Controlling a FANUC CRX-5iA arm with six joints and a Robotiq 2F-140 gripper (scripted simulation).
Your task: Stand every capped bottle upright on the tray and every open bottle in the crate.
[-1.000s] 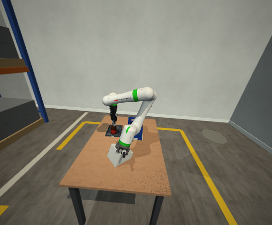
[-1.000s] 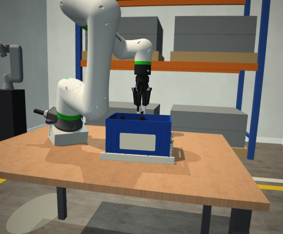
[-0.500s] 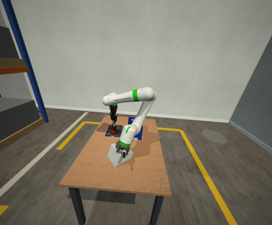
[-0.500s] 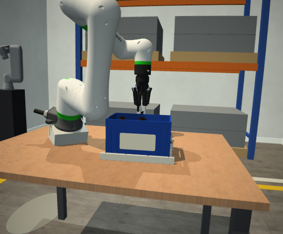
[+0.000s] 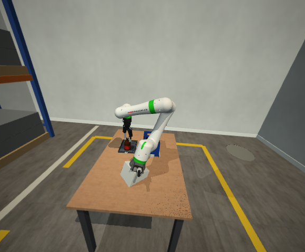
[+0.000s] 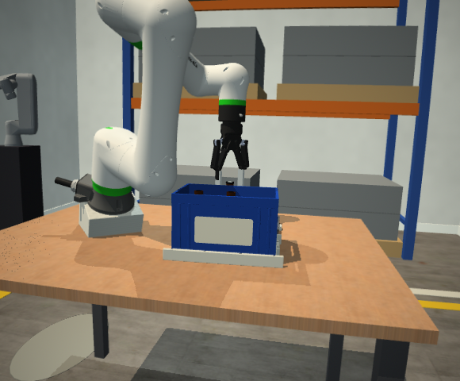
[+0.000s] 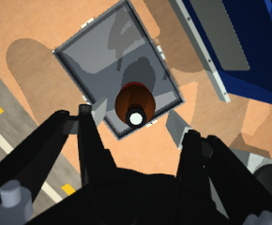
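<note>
Right now the brown capped bottle is 80 mm below my hand. Round my hand: blue crate 20 mm ahead, 270 mm to the right, 80 mm below; dark tray 50 mm ahead, 150 mm below; open bottle 20 mm ahead, 230 mm to the right, 70 mm below.
</note>
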